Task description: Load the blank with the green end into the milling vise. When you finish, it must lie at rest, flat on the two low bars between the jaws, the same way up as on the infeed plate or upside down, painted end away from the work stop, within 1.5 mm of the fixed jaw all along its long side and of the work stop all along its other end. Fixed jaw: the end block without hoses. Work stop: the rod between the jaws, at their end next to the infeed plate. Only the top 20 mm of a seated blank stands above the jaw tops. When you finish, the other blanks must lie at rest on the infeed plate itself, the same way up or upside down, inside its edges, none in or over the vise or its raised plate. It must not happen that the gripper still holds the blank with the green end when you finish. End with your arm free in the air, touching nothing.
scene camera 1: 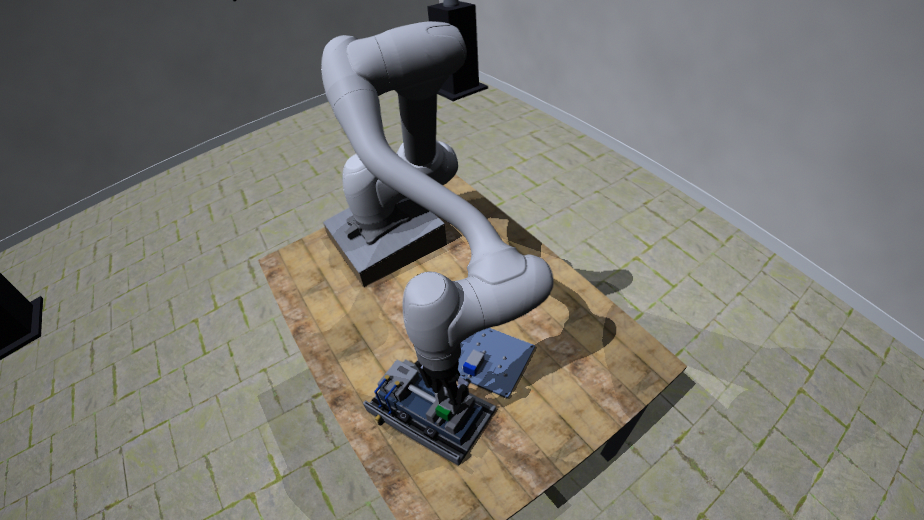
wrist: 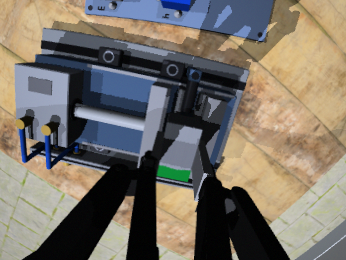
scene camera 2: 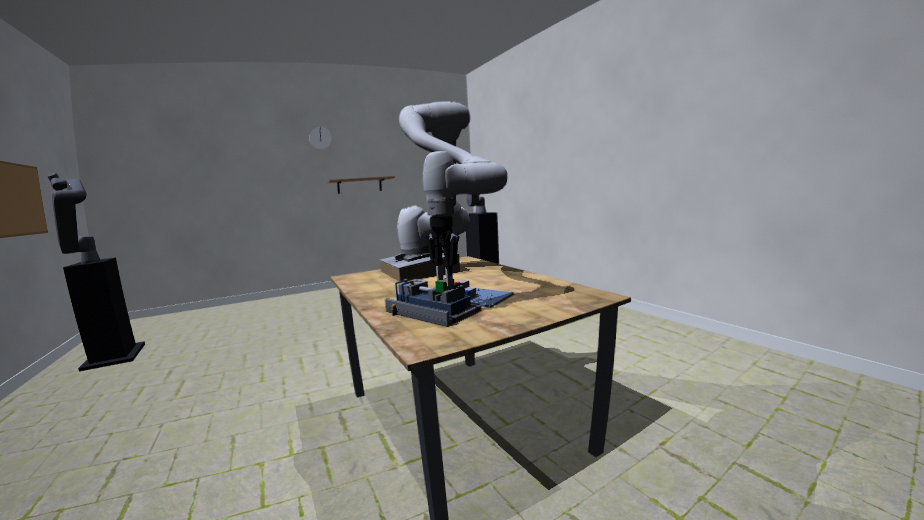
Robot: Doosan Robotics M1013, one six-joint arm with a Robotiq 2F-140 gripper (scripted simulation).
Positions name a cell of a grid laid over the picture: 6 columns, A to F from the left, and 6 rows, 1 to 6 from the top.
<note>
I see my gripper (scene camera 2: C4) and a hose block (scene camera 1: C5).
My gripper also shows in scene camera 1 (scene camera 1: C5) and in the wrist view (wrist: D4). The hose block is seen too in the wrist view (wrist: B2).
</note>
